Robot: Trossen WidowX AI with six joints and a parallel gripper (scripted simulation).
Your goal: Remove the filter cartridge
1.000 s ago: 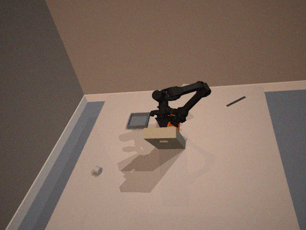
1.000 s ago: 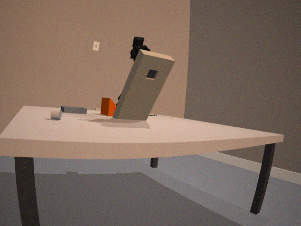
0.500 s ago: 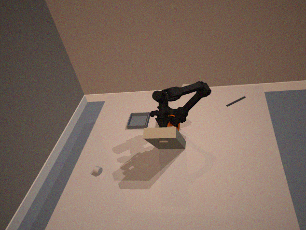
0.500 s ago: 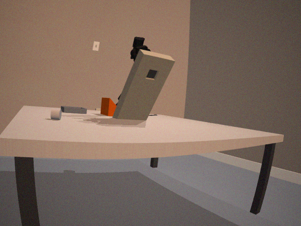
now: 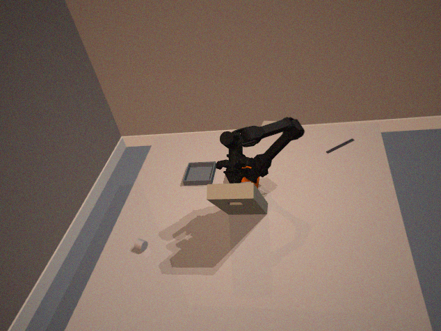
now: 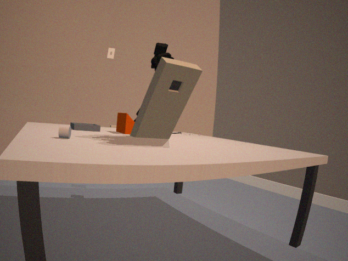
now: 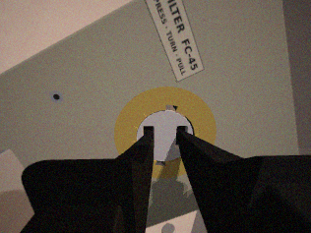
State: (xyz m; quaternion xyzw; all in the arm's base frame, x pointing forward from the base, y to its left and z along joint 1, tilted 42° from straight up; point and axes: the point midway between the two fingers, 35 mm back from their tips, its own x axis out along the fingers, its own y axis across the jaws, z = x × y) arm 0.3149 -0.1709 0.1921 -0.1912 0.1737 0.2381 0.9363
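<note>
The round filter cartridge lies 1 cm ahead of my gripper tip and 1 cm below it. Round my gripper tip: service panel 3 cm behind, 8 cm below; then blue-grey tray 41 cm behind, 28 cm to the right, 26 cm below.
</note>
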